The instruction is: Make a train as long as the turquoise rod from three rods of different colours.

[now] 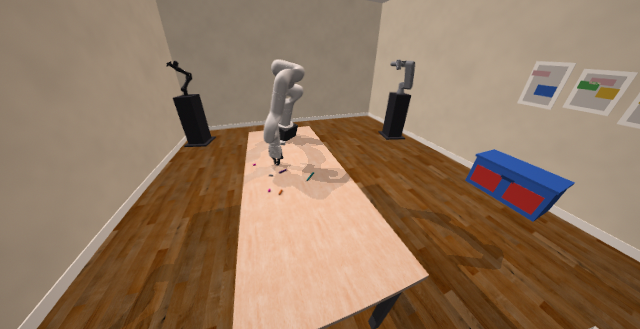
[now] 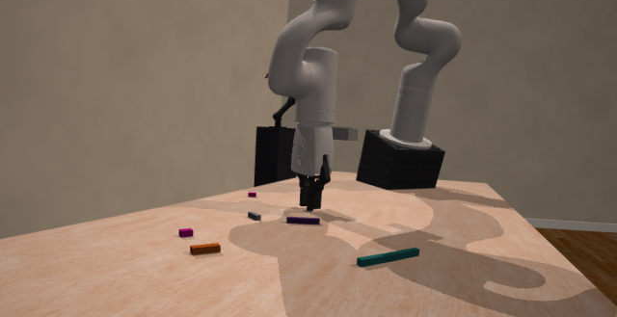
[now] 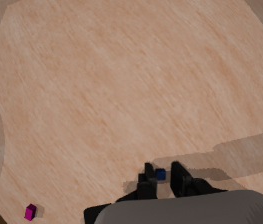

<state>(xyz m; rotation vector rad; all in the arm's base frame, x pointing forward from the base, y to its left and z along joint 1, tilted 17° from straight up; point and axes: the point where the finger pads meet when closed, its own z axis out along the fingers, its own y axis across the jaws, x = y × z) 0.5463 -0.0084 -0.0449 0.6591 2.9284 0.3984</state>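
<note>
Now: hand 20 mm above the blue rod. Round my hand: turquoise rod 260 mm to the left, 170 mm ahead, 20 mm below; then grey rod 140 mm ahead, 30 mm to the right, 20 mm below; then purple rod 100 mm ahead, 50 mm to the left, 20 mm below.
</note>
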